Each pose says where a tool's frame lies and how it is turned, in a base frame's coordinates. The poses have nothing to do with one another.
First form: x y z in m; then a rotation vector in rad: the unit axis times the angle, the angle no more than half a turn.
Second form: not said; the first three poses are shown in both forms.
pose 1, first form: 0.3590 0.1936 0.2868 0.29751 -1.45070 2.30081
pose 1, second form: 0.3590 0.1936 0.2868 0.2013 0.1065 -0.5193 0.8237
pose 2, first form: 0.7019 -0.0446 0.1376 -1.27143 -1.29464 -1.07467
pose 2, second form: 0.7019 -0.0446 0.1376 0.4937 -0.5243 -0.5339 -0.4432
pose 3, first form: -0.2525 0.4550 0.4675 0.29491 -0.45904 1.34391
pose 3, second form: -0.2525 0.4550 0.4675 0.7484 0.1349 -0.2099 0.6146
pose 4, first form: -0.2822 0.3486 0.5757 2.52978 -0.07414 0.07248
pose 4, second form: -0.2822 0.3486 0.5757 0.3001 0.9531 -0.0279 0.0273
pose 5, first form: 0.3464 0.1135 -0.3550 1.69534 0.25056 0.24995
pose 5, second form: 0.3464 0.1135 -0.3550 0.6479 0.7456 0.1102 0.1099
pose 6, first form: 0.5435 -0.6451 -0.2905 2.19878 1.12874 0.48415
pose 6, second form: 0.5435 -0.6451 -0.2905 0.3065 0.8310 0.4266 0.1830
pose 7, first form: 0.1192 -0.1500 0.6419 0.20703 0.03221 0.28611
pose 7, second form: 0.1192 -0.1500 0.6419 0.9843 0.1030 0.0160 0.1423
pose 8, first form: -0.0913 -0.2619 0.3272 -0.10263 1.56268 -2.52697
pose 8, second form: -0.0913 -0.2619 0.3272 0.0843 -0.0344 0.5238 -0.8470
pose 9, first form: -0.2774 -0.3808 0.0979 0.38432 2.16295 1.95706
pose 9, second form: -0.2774 -0.3808 0.0979 0.0996 0.1300 0.7315 0.6619
